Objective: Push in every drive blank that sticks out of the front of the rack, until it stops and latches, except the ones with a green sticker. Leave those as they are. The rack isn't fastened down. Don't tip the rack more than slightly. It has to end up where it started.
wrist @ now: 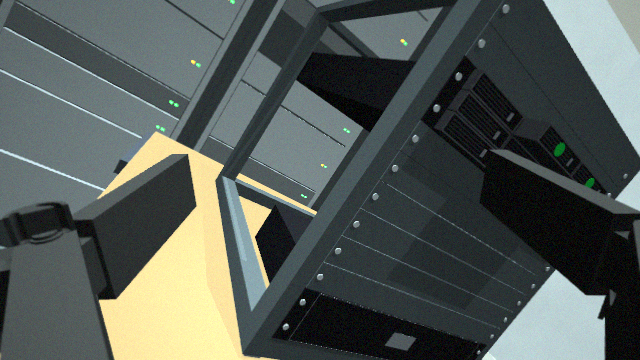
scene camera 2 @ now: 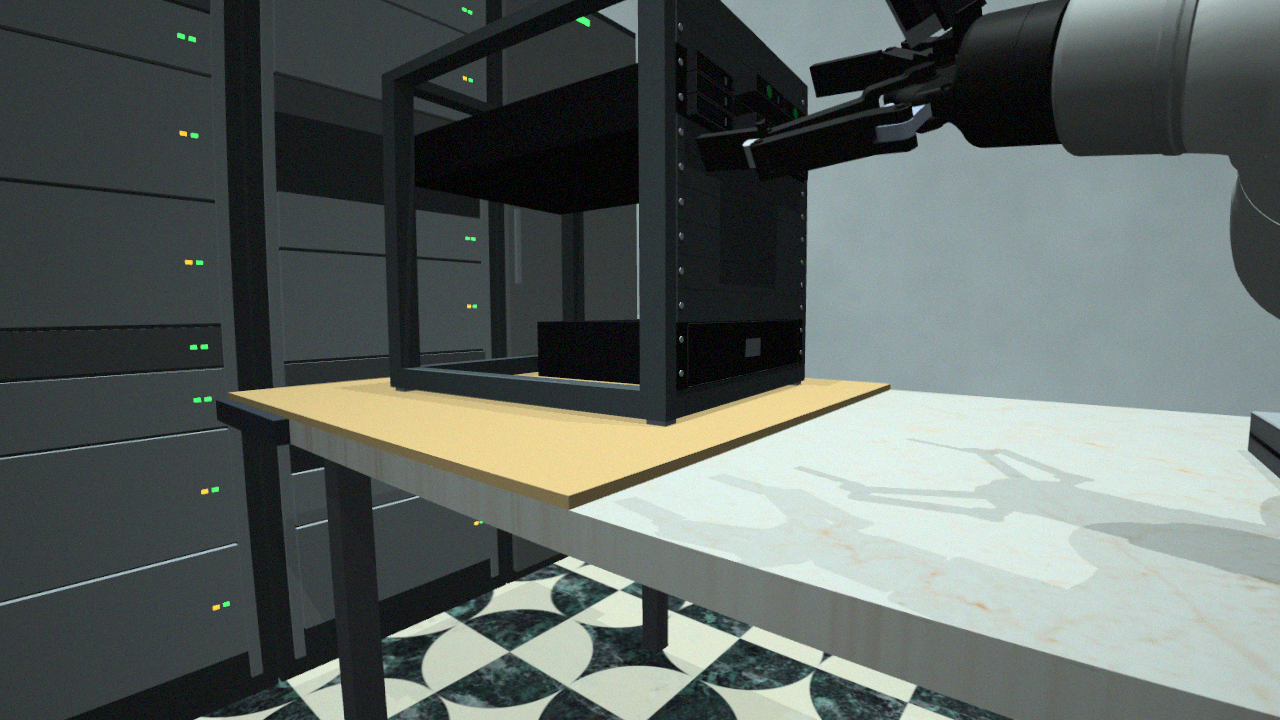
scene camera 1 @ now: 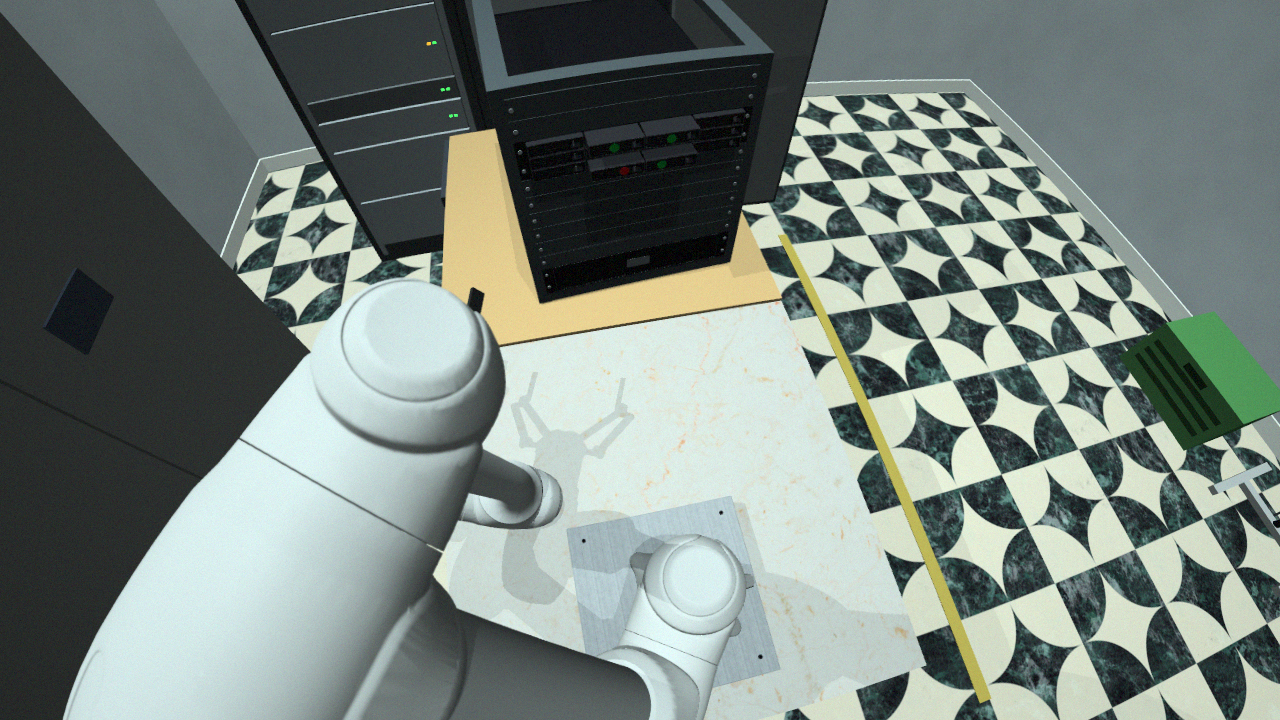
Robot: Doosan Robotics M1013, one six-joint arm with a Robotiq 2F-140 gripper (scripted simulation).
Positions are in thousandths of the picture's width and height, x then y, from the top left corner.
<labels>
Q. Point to a tan board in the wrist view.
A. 287,824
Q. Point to a black rack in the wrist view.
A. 584,743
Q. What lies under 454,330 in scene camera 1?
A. A black rack.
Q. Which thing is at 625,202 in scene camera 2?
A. My gripper.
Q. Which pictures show the black rack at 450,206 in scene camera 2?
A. The wrist view, scene camera 2 and scene camera 1: all of them.
</labels>
